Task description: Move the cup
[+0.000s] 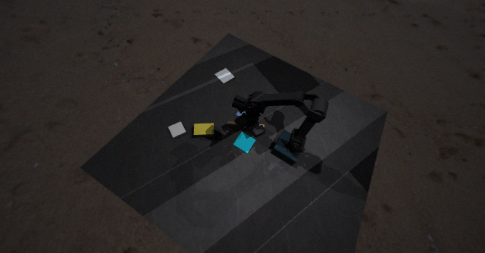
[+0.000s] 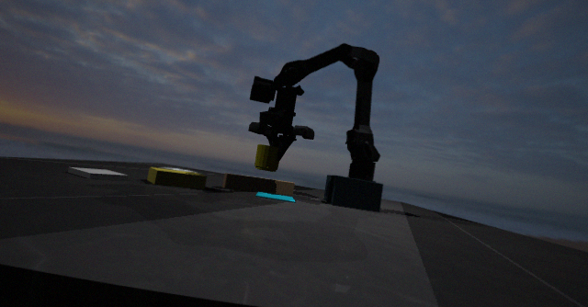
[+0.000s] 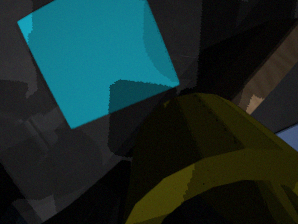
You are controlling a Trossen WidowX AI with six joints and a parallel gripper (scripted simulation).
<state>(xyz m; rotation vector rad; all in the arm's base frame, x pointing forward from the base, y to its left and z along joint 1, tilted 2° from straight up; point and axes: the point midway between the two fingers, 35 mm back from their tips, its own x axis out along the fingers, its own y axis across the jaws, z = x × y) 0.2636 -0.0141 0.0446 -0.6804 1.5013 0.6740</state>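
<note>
Right now the brown block is 20 mm ahead of my gripper tip, 40 mm to the right of it and 90 mm below it. From my gripper tip the other things lie so: yellow cup 20 mm ahead, 20 mm to the right; light blue pad 50 mm ahead, 130 mm to the right, 100 mm below; yellow block 240 mm ahead, 80 mm to the left, 80 mm below.
</note>
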